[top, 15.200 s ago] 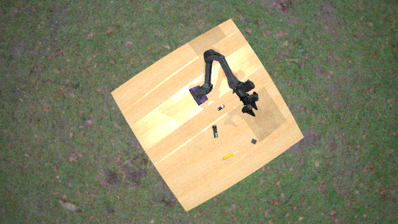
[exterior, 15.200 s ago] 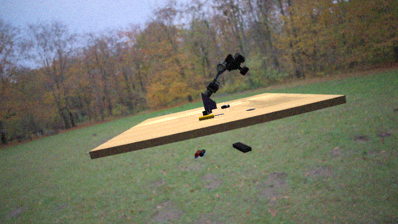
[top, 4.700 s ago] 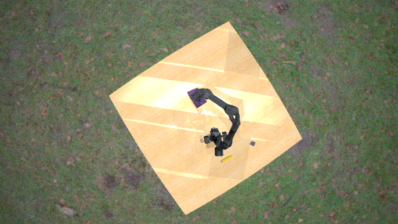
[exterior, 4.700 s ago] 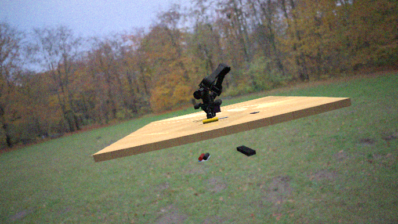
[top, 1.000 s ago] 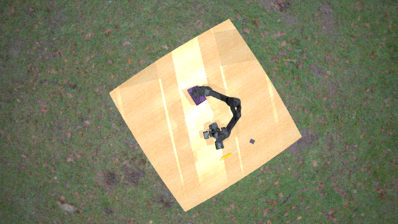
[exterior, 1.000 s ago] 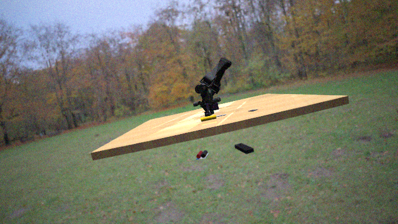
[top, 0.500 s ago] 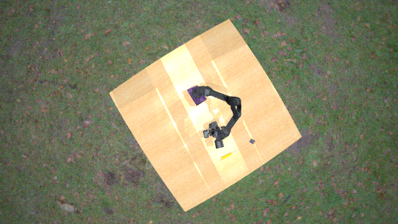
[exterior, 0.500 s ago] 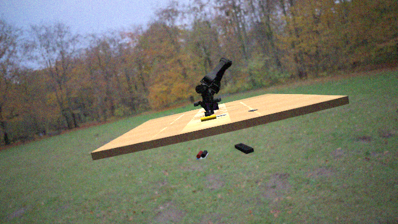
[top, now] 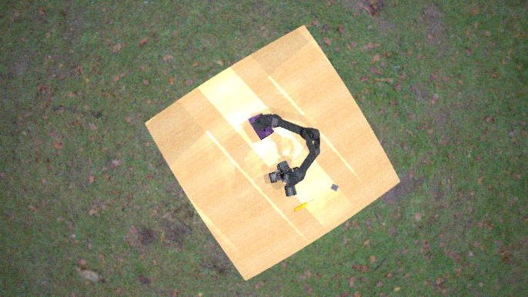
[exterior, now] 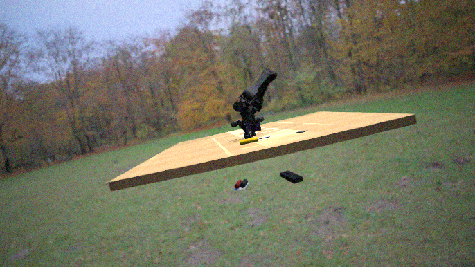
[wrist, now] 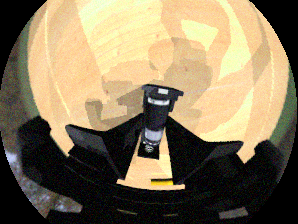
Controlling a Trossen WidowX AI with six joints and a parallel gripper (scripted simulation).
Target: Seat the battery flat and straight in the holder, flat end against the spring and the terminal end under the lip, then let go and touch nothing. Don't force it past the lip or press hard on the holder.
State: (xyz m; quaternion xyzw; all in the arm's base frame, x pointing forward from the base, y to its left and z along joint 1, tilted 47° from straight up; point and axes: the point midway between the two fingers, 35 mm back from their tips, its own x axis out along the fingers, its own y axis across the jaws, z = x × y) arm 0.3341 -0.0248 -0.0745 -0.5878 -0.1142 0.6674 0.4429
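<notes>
My gripper tip is now 1 cm below the battery. Also, from my gripper tip: yellow screwdriver 26 cm ahead, 2 cm to the right; black battery cover 30 cm ahead, 20 cm to the left; black remote control 34 cm ahead, 9 cm to the left, 19 cm below.
</notes>
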